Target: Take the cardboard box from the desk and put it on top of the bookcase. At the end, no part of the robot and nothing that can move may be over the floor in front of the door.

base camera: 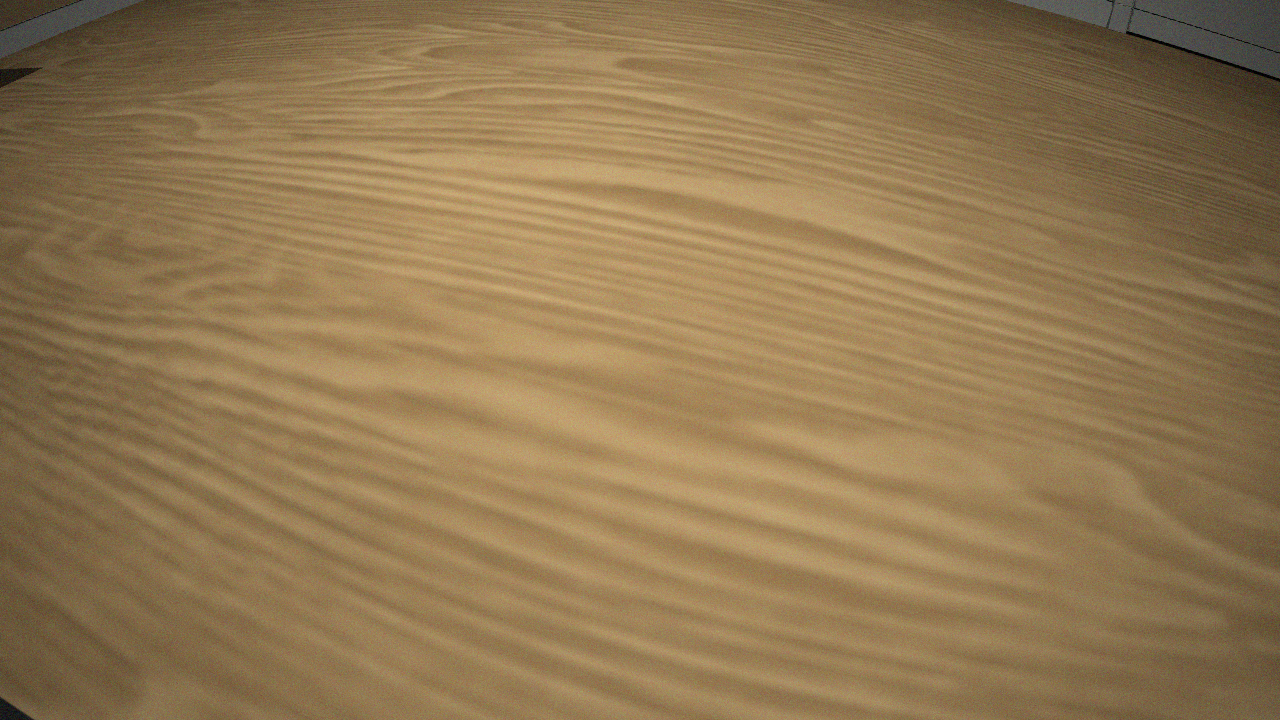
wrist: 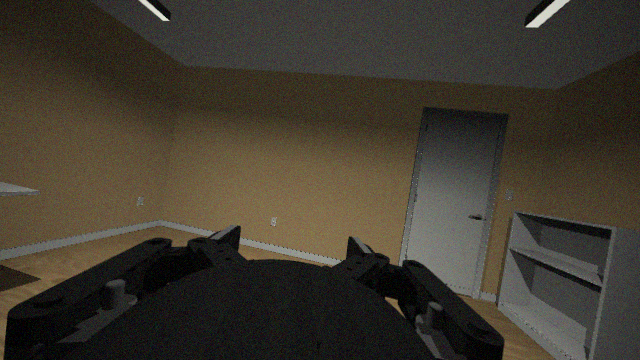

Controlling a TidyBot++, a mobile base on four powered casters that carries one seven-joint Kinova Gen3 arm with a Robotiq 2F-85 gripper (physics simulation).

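Frame: origin at the arm's base, x left, y back, z up, level; millimetres.
Seen in the pictures: gripper, between the fingertips: [wrist: 294, 243].
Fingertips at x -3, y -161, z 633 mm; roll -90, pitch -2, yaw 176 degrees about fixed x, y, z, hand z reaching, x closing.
A point is followed by its place in that frame.
My gripper [wrist: 294, 243] @(x -3, y -161, z 632 mm) is open and empty, its fingers wide apart and pointing into the room. A low grey-white bookcase [wrist: 620, 295] @(x -2175, y -929, z 235 mm) with open shelves stands at the right of the wrist view, beyond the right finger. A closed grey door [wrist: 450, 200] @(x -1840, y -2017, z 657 mm) is in the far wall, to the left of the bookcase. A pale slab [wrist: 17, 190] @(x 2263, y -1972, z 230 mm) juts in at the left edge of the wrist view; it may be part of the desk. The cardboard box does not show in either view.
Wood floor [base camera: 626, 358] @(x 8, y -514, z -397 mm) spreads in front of the base. A dark patch [base camera: 16, 76] @(x 1819, y -1677, z -397 mm) [wrist: 16, 278] @(x 1891, y -1707, z -397 mm) lies on the floor at the left. White panelling [base camera: 1208, 31] @(x -1727, y -2054, z -312 mm) shows at the top right of the base view. A white baseboard [wrist: 90, 239] @(x 2089, y -2465, z -382 mm) runs along the tan walls.
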